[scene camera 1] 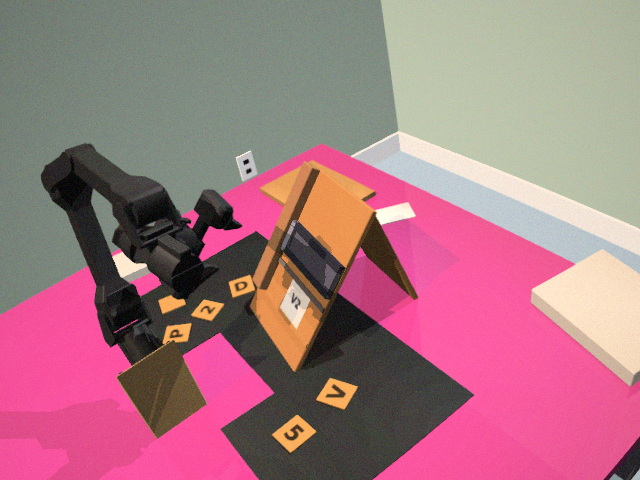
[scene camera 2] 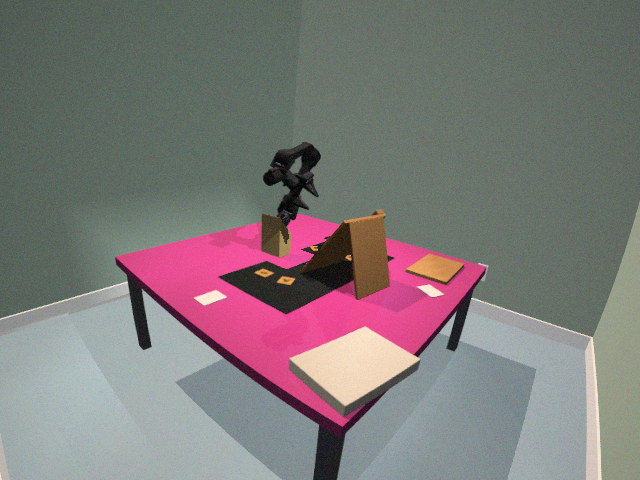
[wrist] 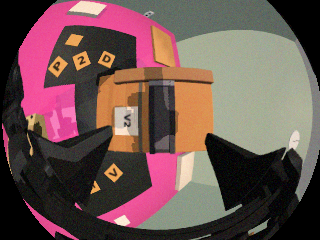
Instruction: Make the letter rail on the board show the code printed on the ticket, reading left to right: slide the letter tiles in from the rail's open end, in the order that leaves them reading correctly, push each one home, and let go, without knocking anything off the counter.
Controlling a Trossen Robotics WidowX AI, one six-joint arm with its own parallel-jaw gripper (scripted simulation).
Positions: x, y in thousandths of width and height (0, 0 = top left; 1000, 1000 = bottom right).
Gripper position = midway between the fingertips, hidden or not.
The gripper (scene camera 1: 359, 514) is open, with nothing in its grasp. Further things: a white ticket (scene camera 1: 462, 632), an orange flat panel (scene camera 1: 435, 395) and a black mat (scene camera 1: 627, 828).
The orange flat panel shows as well in scene camera 2 (scene camera 2: 676, 557). The gripper shows as well in scene camera 2 (scene camera 2: 490, 424) and in the wrist view (wrist: 502, 560). The black mat is seen too in scene camera 2 (scene camera 2: 480, 599) and in the wrist view (wrist: 302, 169).
